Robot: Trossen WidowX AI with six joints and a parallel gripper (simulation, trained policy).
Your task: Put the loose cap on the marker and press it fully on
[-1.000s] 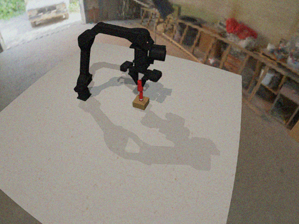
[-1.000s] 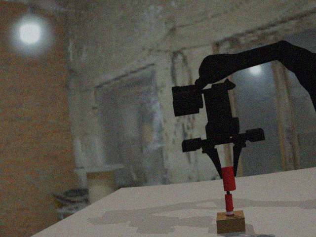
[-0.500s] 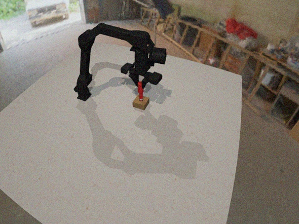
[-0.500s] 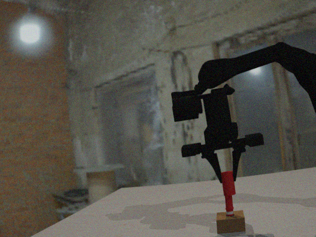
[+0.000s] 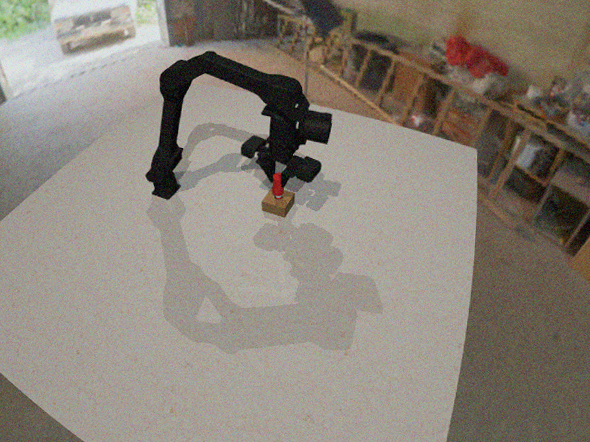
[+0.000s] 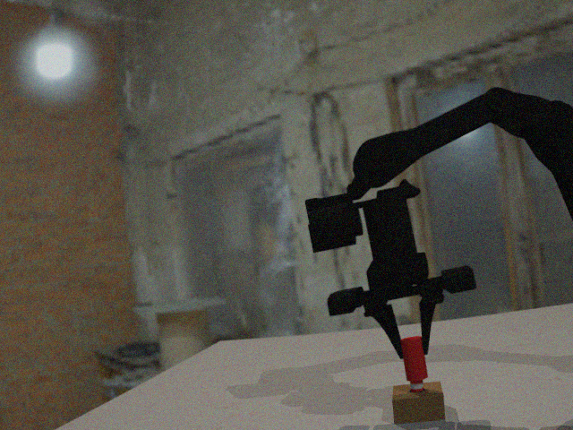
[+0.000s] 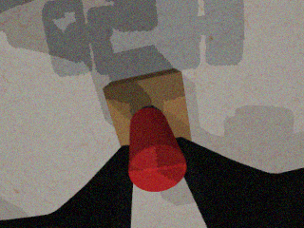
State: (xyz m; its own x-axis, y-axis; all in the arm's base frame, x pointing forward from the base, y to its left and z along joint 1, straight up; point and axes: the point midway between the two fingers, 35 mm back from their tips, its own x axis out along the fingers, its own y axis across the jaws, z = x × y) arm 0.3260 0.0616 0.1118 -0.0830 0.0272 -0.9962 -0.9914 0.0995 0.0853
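Now: gripper tip right at the red cap. Also, from my gripper tip: holder block (6 cm below).
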